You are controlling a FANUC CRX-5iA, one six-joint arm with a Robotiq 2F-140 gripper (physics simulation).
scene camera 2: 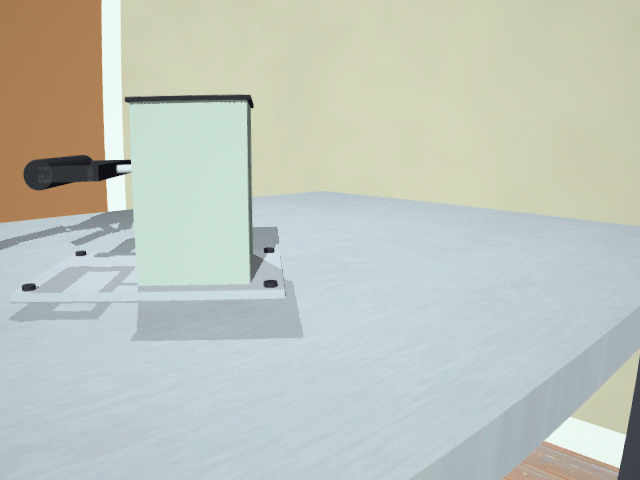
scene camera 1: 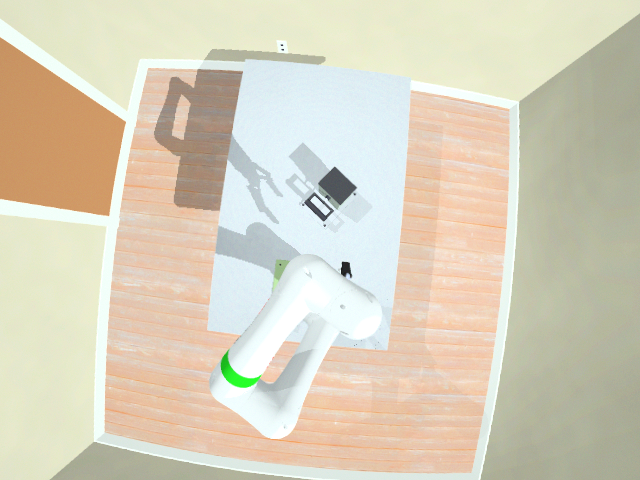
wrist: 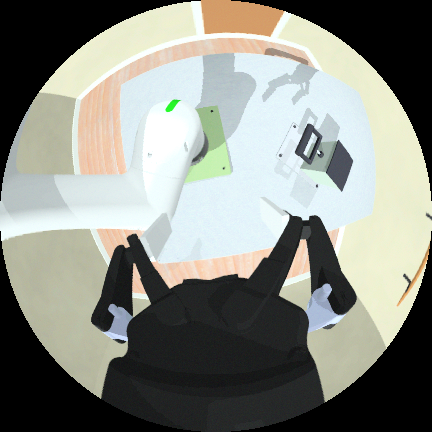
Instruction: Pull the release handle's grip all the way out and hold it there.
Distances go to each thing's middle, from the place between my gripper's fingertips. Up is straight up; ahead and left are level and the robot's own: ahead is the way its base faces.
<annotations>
The bolted base plate (wrist: pixel 285 153) lies 36 cm ahead of my hand, 31 cm below it and 14 cm to the left of it.
</annotations>
